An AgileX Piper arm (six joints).
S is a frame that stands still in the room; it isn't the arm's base.
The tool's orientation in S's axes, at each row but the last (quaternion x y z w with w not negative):
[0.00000 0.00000 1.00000 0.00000]
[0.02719 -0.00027 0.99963 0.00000]
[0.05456 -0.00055 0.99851 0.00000]
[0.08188 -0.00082 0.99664 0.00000]
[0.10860 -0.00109 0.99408 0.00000]
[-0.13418 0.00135 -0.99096 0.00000]
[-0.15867 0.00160 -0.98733 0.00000]
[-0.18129 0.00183 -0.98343 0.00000]
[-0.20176 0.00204 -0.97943 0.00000]
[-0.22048 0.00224 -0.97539 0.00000]
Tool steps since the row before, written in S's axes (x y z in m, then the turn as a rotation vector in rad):
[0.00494 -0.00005 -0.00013 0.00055 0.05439 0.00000]
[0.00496 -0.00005 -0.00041 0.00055 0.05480 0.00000]
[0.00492 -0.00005 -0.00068 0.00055 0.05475 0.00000]
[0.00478 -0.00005 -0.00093 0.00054 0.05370 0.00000]
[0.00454 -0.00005 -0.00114 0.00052 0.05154 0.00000]
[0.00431 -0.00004 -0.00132 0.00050 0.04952 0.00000]
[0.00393 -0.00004 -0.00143 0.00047 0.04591 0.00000]
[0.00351 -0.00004 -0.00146 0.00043 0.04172 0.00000]
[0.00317 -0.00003 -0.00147 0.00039 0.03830 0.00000]
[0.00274 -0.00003 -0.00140 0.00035 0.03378 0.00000]
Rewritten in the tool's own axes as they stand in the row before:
[-0.00494 0.00005 -0.00013 -0.00055 -0.05439 0.00000]
[-0.00497 0.00005 -0.00014 -0.00055 -0.05480 0.00000]
[-0.00496 0.00005 -0.00014 -0.00055 -0.05475 0.00000]
[-0.00487 0.00005 -0.00014 -0.00054 -0.05370 0.00000]
[-0.00468 0.00005 -0.00013 -0.00052 -0.05154 0.00000]
[-0.00451 0.00004 -0.00013 -0.00050 -0.04952 0.00000]
[-0.00418 0.00004 -0.00013 -0.00047 -0.04591 0.00000]
[-0.00380 0.00004 -0.00011 -0.00043 -0.04172 0.00000]
[-0.00349 0.00003 -0.00010 -0.00039 -0.03830 0.00000]
[-0.00308 0.00003 -0.00009 -0.00035 -0.03378 0.00000]

